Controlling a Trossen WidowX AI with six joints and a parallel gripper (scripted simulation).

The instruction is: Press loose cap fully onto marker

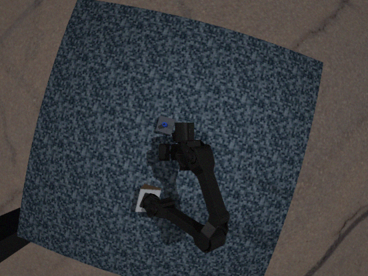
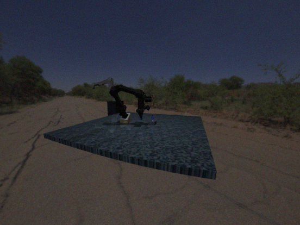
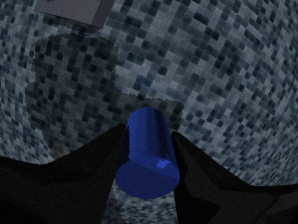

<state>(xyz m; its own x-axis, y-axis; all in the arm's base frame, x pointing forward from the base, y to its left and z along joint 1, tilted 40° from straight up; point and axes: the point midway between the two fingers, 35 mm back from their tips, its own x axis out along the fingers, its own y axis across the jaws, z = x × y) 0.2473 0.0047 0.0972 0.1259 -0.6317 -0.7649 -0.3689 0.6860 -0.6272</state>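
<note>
The dark holder block lies 7 cm ahead of my gripper tip, 12 cm to the left of it and 7 cm below it. Also, from my gripper tip: blue cap 1 cm above.
</note>
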